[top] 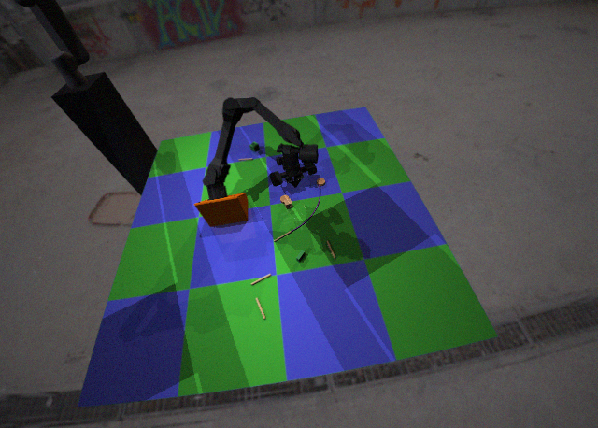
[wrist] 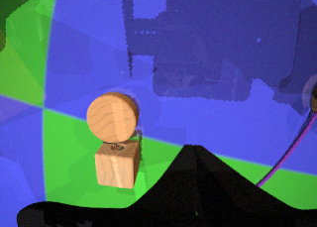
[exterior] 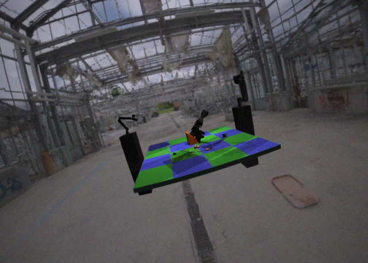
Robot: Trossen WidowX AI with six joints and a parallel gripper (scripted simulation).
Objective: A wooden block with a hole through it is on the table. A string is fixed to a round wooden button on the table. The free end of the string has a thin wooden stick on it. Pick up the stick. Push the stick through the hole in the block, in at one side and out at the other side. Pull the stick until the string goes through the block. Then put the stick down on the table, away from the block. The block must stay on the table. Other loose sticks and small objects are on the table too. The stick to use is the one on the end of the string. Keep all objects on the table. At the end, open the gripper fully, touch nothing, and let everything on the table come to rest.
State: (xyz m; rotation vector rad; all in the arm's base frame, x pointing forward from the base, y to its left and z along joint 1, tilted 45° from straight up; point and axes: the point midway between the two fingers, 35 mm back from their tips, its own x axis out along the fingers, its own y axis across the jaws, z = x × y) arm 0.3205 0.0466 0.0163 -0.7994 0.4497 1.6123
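Now: gripper tip 5 cm to the left of the wooden block, 4 cm past it and 4 cm above it. The rest, counted from my gripper tip: thin wooden stick: 20 cm to the right, 6 cm below, 6 cm behind; then round wooden button: 12 cm ahead, 5 cm to the left, 5 cm below; then purple string: 19 cm to the right, 6 cm below, 4 cm behind.
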